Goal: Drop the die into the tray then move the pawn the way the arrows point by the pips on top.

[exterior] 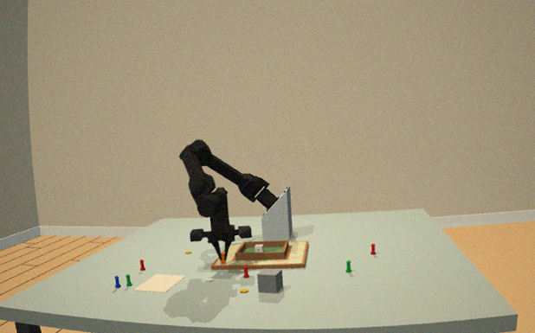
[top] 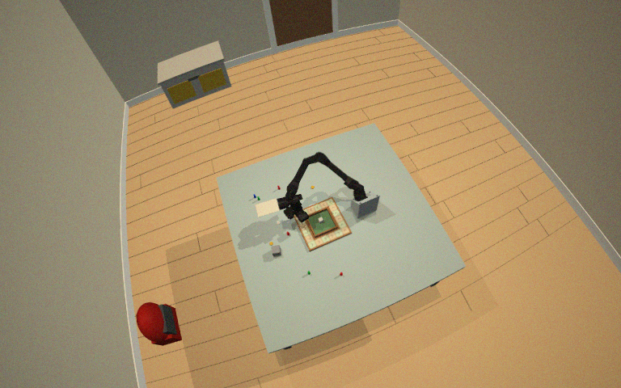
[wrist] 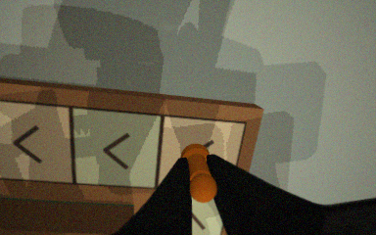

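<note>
Now: gripper tip 110 mm past the white die and 100 mm to the right of it. From my gripper tip the other things lie so: paper card 160 mm ahead, 160 mm to the right, 20 mm below; then orange pawn 10 mm above; then green dice tray 110 mm behind, 110 mm to the left, 10 mm below.
</note>
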